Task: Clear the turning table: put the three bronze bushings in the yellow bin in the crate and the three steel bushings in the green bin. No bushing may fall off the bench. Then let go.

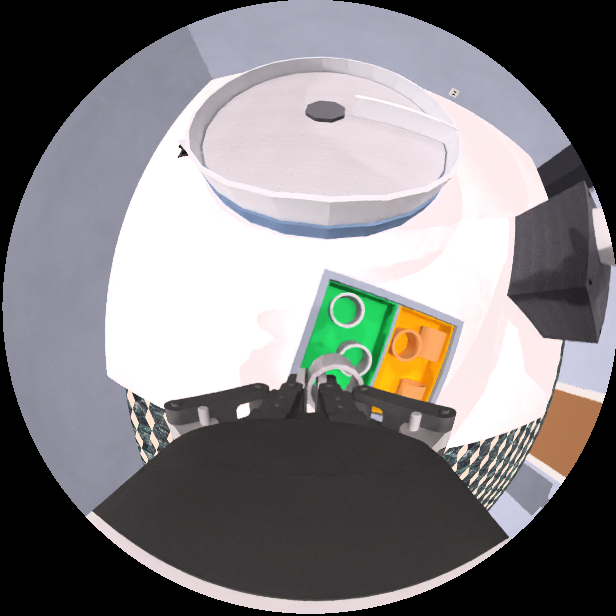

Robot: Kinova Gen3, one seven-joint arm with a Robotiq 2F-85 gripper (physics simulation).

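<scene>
My gripper [310, 391] is shut on a steel bushing [327, 373], held above the near end of the green bin [343, 336] in the grey crate [373, 344]. Two steel bushings [347, 308] [356, 354] lie in the green bin. The yellow bin [414, 356] beside it holds three bronze bushings: one showing its bore [406, 343], one at the far right [434, 340], one at the near end [414, 388]. The round white turning table [321, 146] stands beyond the crate with no bushing on it.
A dark hub [325, 110] sits at the turning table's centre, with a white bar [402, 112] running from it to the rim. A dark grey block [560, 270] stands at the right. The white bench ends at a patterned edge [149, 428] close to the gripper.
</scene>
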